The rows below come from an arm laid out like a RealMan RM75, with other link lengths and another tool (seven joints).
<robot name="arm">
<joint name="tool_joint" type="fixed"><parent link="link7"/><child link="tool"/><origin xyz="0.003 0 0.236" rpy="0.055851 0 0.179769"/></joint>
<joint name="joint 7" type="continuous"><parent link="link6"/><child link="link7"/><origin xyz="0 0 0.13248" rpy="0 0 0"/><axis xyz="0 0 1"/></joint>
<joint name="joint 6" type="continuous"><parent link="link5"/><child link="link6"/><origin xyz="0 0 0" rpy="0 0 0"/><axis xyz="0 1 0"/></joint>
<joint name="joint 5" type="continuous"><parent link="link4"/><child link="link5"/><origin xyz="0 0 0.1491" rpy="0 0 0"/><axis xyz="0 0 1"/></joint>
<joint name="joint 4" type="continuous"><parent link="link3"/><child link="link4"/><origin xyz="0 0 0" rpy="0 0 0"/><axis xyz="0 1 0"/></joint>
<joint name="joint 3" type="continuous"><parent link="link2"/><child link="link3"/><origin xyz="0 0 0.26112" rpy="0 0 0"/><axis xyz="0 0 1"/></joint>
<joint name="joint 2" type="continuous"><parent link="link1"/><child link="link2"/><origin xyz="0 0 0" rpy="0 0 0"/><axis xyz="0 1 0"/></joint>
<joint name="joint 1" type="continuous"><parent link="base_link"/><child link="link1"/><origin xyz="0 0 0.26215" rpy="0 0 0"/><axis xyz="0 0 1"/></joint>
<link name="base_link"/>
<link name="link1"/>
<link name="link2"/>
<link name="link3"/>
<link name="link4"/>
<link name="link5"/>
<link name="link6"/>
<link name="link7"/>
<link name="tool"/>
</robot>
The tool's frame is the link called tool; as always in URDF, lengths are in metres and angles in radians. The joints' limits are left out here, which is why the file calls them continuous.
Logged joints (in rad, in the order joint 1, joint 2, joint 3, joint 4, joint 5, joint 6, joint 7), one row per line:
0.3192, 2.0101, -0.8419, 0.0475, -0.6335, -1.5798, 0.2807
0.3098, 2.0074, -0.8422, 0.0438, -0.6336, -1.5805, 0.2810
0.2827, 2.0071, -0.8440, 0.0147, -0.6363, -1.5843, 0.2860
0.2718, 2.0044, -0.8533, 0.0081, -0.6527, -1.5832, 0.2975
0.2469, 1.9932, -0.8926, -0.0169, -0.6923, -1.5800, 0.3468
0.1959, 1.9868, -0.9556, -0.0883, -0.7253, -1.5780, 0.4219
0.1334, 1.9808, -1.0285, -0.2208, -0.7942, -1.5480, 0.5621
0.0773, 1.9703, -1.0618, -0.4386, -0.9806, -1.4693, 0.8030
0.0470, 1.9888, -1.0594, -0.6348, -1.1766, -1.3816, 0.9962
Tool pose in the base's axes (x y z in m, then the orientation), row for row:
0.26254, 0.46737, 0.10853, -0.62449, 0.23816, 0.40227, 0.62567
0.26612, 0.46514, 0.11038, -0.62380, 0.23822, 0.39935, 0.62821
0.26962, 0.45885, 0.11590, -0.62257, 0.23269, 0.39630, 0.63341
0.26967, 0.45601, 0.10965, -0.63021, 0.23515, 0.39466, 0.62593
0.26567, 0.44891, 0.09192, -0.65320, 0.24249, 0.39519, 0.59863
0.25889, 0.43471, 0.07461, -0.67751, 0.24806, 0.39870, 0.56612
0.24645, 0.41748, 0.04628, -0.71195, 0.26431, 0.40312, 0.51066
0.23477, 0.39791, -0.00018, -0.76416, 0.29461, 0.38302, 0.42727
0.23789, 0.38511, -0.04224, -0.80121, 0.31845, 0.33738, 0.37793
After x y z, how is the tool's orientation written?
As a quaternion, x y z w.
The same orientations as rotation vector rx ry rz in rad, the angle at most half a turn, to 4 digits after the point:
-1.4327, 0.5464, 0.9229
-1.4296, 0.5459, 0.9152
-1.4238, 0.5322, 0.9063
-1.4456, 0.5394, 0.9053
-1.5151, 0.5625, 0.9167
-1.5928, 0.5832, 0.9374
-1.7138, 0.6362, 0.9704
-1.9090, 0.7360, 0.9568
-2.0479, 0.8140, 0.8624

